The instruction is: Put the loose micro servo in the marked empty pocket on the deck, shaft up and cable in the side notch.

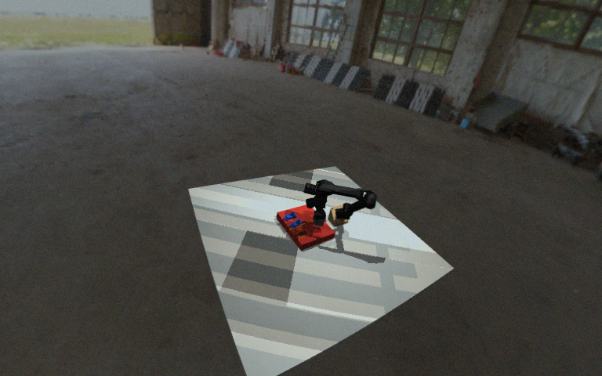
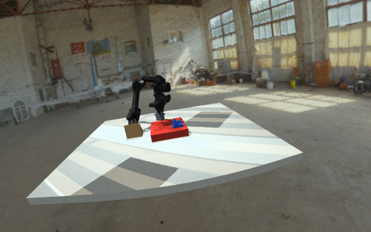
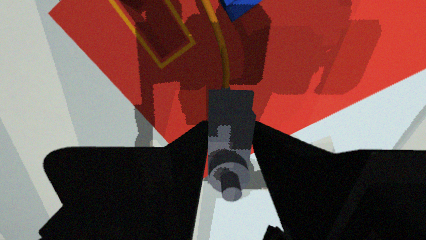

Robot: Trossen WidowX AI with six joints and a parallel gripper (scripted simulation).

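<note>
My gripper tip is 100 mm above the red deck, 60 mm to the left of it and 10 mm past it.
</note>
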